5 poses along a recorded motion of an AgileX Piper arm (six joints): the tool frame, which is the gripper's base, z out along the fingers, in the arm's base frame.
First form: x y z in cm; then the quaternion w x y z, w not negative.
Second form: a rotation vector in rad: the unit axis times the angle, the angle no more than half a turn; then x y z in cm. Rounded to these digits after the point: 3 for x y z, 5 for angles.
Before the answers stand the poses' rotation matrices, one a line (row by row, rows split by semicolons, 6 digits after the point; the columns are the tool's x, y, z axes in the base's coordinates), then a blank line. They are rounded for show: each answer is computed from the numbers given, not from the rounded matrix.
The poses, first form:
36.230 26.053 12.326 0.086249 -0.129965 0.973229 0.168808
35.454 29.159 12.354 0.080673 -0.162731 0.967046 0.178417
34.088 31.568 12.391 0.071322 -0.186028 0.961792 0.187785
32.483 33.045 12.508 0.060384 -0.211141 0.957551 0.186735
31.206 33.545 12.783 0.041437 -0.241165 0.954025 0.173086
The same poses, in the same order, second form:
-0.951340 -0.282090 0.124002; -0.223852 0.909226 0.350996; -0.211758 0.306159 -0.928130
-0.934021 -0.343524 0.097961; -0.285950 0.883372 0.371331; -0.214097 0.318819 -0.923318
-0.920614 -0.384627 0.067327; -0.331054 0.860261 0.387756; -0.207060 0.334684 -0.919300
-0.903547 -0.426908 0.036787; -0.381805 0.841099 0.383115; -0.194496 0.332117 -0.922968
-0.880245 -0.474499 -0.004421; -0.445811 0.823761 0.350243; -0.162548 0.310270 -0.936648

-0.38729 2.90021 0.50305 36.230 26.053 12.326
-0.48654 2.89129 0.53343 35.454 29.159 12.354
-0.55929 2.89161 0.56457 34.088 31.568 12.391
-0.63897 2.89781 0.56511 32.483 33.045 12.508
-0.73828 2.92058 0.52987 31.206 33.545 12.783

